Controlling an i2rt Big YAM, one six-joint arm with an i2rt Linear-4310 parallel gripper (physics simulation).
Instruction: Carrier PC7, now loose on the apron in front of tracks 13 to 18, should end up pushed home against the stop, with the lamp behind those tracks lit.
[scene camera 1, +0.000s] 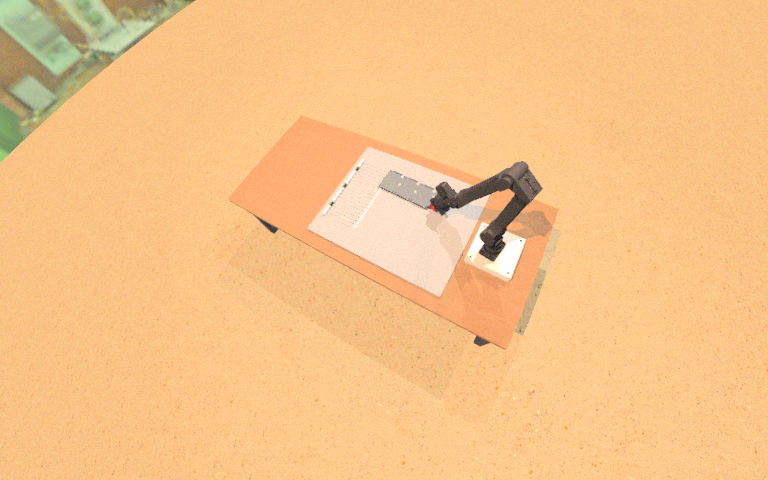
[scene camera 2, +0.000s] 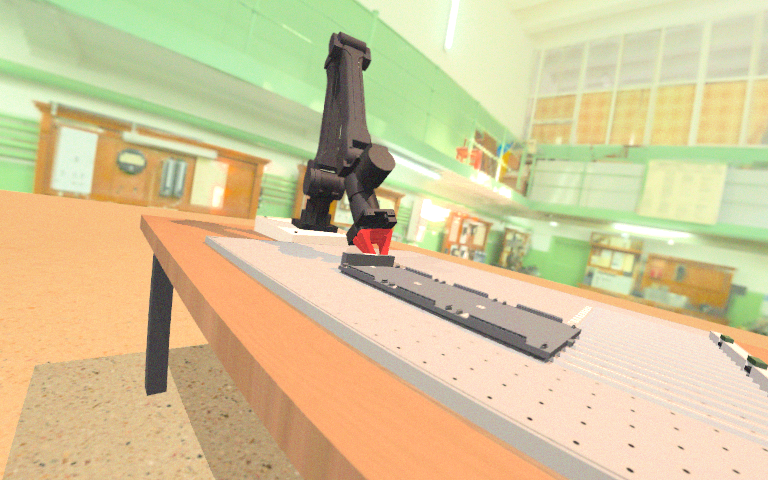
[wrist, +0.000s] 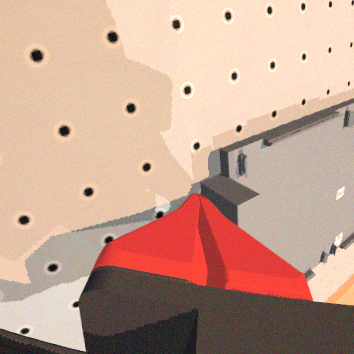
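Seen in the pictures: gripper, between the fingertips: (scene camera 1: 430, 207) (scene camera 2: 381, 269) (wrist: 195, 204); arm's base, origin of its link: (scene camera 1: 492, 248) (scene camera 2: 314, 228).
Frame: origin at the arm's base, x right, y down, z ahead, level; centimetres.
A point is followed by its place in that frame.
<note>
Carrier PC7 (scene camera 1: 404, 189) {z 56.7, x 2.1, y 1.7 cm} (scene camera 2: 464, 300) {z 58.7, x 3.2, y 1.8 cm} (wrist: 295, 190) {z 45.2, x 2.6, y 1.8 cm} is a long dark grey plate lying flat on the pale board, with a raised wall (scene camera 2: 368, 259) {z 40.7, x 6.7, y 0.7 cm} at its robot-side end. Its far end is at the near ends of the thin parallel tracks (scene camera 1: 351, 200) (scene camera 2: 668, 350). My gripper (scene camera 1: 432, 207) {z 38.7, x 2.0, y 2.8 cm} (scene camera 2: 378, 251) (wrist: 195, 204) {z 38.7, x 2.0, y 2.8 cm} is shut and empty, its red tips down close to the raised wall; whether they touch it I cannot tell. Dark green lamp blocks (scene camera 1: 344, 185) {z 85.9, x -16.5, y 0.8 cm} (scene camera 2: 757, 362) {z 86.1, x -14.7, y 0.7 cm} sit along the white bar behind the tracks; none looks lit. The PC7 label and track numbers are not readable.
The pale perforated board (scene camera 1: 396, 249) {z 37.4, x -28.1, y 2.8 cm} (scene camera 2: 317, 308) {z 56.5, x 22.3, y 2.9 cm} lies on the orange-brown table (scene camera 1: 283, 158) {z 138.3, x -23.8, y 4.1 cm} (scene camera 2: 226, 333) {z 56.8, x 30.3, y 4.8 cm}. The arm stands on a white base plate (scene camera 1: 512, 263) {z -11.7, x -0.9, y -0.9 cm} (scene camera 2: 271, 229) {z 0.7, x 12.5, y 1.9 cm} at the board's robot-side edge. The carrier's long side runs near one long edge of the board.
</note>
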